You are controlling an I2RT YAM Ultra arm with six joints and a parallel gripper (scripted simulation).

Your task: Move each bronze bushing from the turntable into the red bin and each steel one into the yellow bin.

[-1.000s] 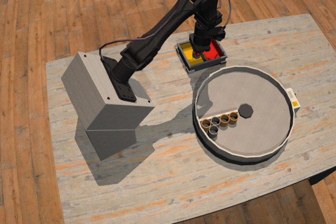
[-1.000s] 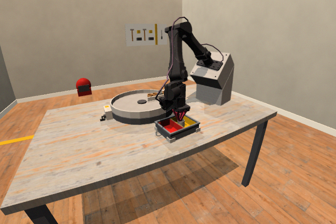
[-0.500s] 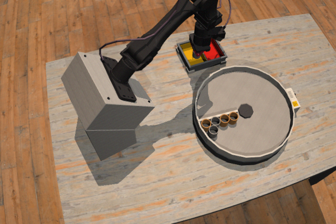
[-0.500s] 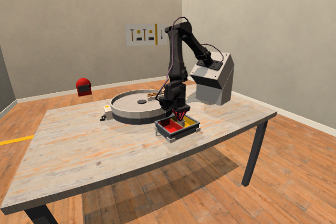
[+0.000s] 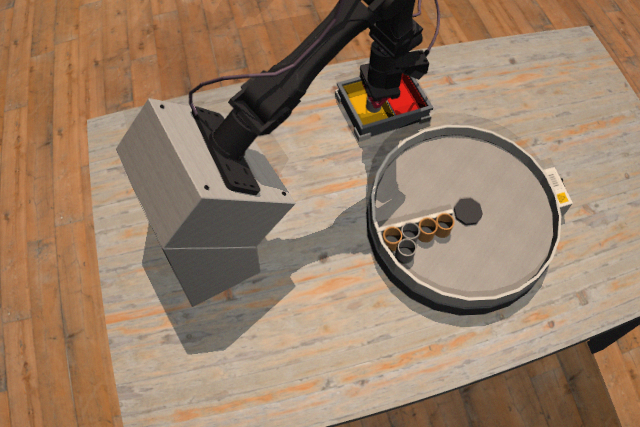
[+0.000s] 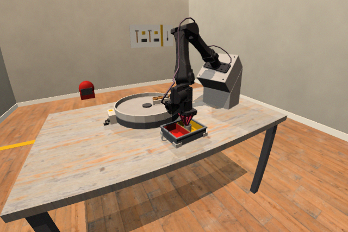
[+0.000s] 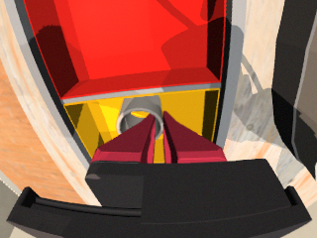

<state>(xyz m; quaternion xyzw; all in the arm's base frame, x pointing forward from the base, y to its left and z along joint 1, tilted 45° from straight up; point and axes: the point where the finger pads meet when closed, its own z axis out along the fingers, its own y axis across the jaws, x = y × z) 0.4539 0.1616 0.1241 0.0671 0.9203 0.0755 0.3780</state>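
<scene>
Right now my hand is 3 cm above the yellow bin, 2 cm to the right of it and 2 cm past it. From my hand the other things lie so: red bin (7 cm ahead, 3 cm below, 2 cm to the left); turntable (34 cm to the right, 7 cm ahead, 1 cm above); two-part bin tray (3 cm ahead, 2 cm to the left, 2 cm below).
</scene>
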